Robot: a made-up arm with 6 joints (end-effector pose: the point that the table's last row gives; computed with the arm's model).
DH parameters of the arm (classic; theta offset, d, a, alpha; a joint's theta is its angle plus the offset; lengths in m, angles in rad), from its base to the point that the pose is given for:
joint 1: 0 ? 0 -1.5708
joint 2: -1.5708 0 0.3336 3.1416
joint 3: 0 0 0 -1.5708
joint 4: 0 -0.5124 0 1.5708
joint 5: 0 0.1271 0 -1.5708
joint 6: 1.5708 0 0 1.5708
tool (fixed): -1.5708 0 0 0
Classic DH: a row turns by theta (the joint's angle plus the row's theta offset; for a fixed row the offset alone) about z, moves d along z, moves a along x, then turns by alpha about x.
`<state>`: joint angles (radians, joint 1 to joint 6).
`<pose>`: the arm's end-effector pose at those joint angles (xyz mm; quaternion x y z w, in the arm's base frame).
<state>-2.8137 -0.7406 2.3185 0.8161 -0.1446 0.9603</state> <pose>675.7 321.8 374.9 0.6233 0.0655 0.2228 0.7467</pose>
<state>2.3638 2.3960 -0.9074 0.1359 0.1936 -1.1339</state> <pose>289.4 -108.3 -0.8 -0.8048 0.3499 -0.1754 0.4462</pose>
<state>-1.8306 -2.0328 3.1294 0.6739 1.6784 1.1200</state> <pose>-94.9 29.8 -396.9 -0.6344 0.1803 -0.5015 0.5598</pose>
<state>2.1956 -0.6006 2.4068 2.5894 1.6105 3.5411</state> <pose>324.8 -635.3 456.4 0.4269 -0.5847 0.6446 0.2458</pose>
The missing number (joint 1, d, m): 0.1787
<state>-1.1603 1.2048 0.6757 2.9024 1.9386 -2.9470</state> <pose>420.1 -655.9 65.4 0.5561 0.7416 -0.0434 0.3727</pose>
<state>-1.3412 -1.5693 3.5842 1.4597 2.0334 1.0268</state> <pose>-13.9 -2.6 -230.2 -0.6328 -0.2778 -0.0354 0.7219</pose>
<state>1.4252 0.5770 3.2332 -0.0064 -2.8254 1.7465</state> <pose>86.5 -286.4 698.1 -0.6141 -0.4602 0.4666 0.4397</pose>
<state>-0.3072 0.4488 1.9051 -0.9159 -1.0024 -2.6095</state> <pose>265.8 -165.5 976.8 0.9251 0.2098 0.2874 0.1325</pose>
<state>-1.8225 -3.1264 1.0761 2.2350 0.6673 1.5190</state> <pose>117.7 143.0 -650.9 -0.5354 0.0363 0.4165 0.7338</pose>
